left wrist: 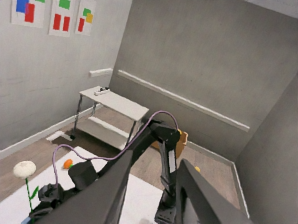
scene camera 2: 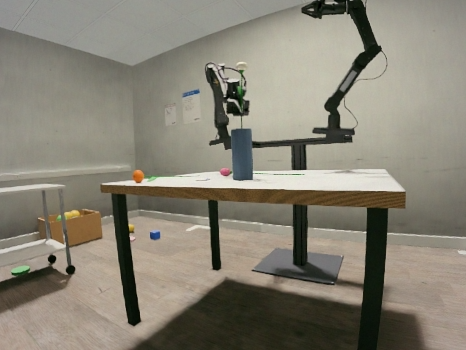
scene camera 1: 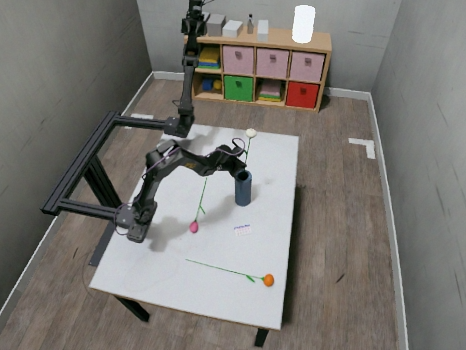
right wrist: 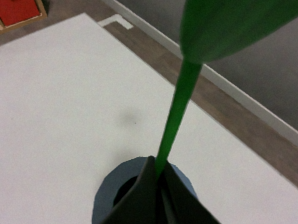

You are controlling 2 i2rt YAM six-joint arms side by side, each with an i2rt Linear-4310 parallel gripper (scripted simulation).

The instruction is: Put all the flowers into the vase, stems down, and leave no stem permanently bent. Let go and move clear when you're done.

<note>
In view: the left gripper (left wrist: 155, 162), the right gripper (right wrist: 155, 164) and a blue vase (scene camera 2: 241, 139).
</note>
